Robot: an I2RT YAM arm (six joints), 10 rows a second.
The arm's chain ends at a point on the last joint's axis. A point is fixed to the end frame.
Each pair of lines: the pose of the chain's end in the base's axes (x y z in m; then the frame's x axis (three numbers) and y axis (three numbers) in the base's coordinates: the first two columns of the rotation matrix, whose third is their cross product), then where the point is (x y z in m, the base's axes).
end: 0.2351, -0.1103, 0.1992, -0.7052, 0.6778, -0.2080, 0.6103, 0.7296, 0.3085
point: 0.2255 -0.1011 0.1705
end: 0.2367, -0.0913, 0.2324, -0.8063, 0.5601, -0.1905, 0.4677, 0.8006, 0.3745
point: 0.2263 -0.0820 0.2040
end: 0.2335, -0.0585, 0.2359, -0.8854, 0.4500, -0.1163, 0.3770, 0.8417, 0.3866
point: 0.2202 -0.0495 0.2086
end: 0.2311, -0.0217, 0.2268, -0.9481, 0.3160, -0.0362, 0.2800, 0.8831, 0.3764
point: 0.2145 -0.0144 0.2009
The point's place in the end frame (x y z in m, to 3 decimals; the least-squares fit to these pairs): 0.019 -0.008 0.024
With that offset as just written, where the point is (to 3 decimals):
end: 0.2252, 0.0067, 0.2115, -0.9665, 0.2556, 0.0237, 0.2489, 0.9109, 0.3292
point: 0.206 0.012 0.187
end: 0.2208, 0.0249, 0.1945, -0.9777, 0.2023, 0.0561, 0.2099, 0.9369, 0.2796
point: 0.201 0.028 0.170
